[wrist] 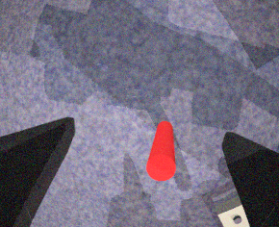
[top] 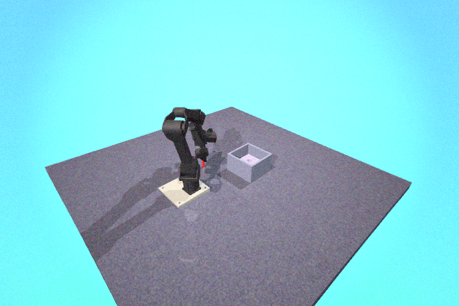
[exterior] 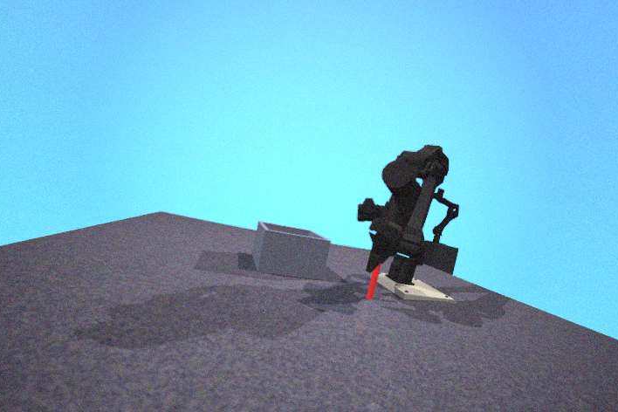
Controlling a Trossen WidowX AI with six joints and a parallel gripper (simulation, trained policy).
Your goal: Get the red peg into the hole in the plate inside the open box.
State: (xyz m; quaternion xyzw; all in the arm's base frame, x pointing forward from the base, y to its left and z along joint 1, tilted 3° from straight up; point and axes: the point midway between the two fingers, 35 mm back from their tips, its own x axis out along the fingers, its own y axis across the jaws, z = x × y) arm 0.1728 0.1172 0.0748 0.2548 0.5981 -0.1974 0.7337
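My gripper tip is 10 mm past the red peg and 20 mm above it. The rest, counted from my gripper tip: grey box (140 mm ahead, 180 mm to the right, 30 mm below).
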